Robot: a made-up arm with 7 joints.
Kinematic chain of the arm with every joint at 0, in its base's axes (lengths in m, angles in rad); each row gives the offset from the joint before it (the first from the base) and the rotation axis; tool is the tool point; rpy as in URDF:
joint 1: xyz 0 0 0.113 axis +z
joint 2: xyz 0 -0.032 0.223 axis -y
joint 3: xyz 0 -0.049 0.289 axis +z
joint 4: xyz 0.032 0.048 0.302 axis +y
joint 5: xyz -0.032 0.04 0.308 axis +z
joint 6: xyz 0 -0.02 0.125 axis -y
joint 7: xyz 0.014 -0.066 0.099 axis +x
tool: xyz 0 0 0 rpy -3.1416 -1.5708 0
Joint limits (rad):
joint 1: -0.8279..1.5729
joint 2: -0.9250..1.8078
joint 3: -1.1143..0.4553
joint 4: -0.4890..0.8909
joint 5: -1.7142..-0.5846
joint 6: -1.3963..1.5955
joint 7: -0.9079..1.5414
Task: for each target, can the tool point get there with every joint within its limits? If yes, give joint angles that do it. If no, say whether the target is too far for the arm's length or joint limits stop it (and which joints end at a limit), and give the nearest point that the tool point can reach.
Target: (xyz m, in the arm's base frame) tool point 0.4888 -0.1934 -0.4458
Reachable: no: joint limits stop it (at a limit: joint 1, joint 2, joint 3, joint 4, joint 5, joint 6) | nearest point 0.1596 -0.8067 -0.1868 | short by 0.743 m
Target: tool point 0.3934 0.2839 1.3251
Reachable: yes | joints 0.8074 -0.3269 -0.0949 0.4264 -1.5109 -0.7415 1.0279
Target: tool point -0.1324 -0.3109 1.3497
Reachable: yes | joints 0.5678 0.3577 -0.5897 0.2906 -0.7984 -1.0764 -0.7161
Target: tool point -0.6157 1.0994 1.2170
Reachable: no: too far | nearest point -0.5287 0.7447 0.9871 | short by 0.432 m
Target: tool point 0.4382 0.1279 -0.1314
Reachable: no: joint limits stop it (at a limit: joint 2, joint 4, joint 5, joint 6) | nearest point 0.8786 0.2564 0.5560 | short by 0.826 m
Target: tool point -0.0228 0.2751 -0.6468
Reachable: no: joint limits stop it (at a limit: joint 1, joint 2, joint 4, joint 6) | nearest point -0.5387 0.6011 -0.1965 | short by 0.758 m
